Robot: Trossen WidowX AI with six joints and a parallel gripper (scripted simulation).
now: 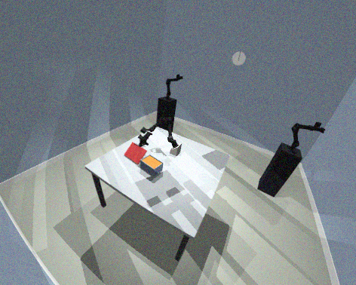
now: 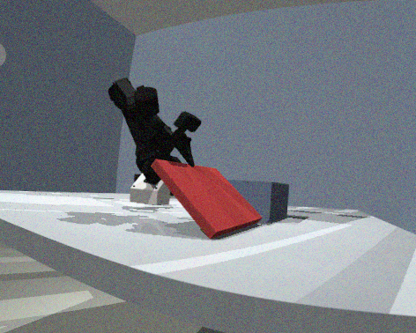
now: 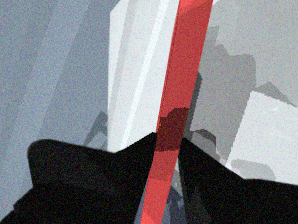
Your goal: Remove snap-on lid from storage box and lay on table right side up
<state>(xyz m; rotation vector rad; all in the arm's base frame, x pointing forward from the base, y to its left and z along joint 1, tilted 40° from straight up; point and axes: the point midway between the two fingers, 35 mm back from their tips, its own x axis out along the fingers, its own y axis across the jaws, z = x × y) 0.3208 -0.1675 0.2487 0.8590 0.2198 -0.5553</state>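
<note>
Now: the red lid 7 cm ahead of my gripper tip and 5 cm below it. Also, from my gripper tip: blue-grey storage box (27 cm to the left, 8 cm ahead, 7 cm below).
</note>
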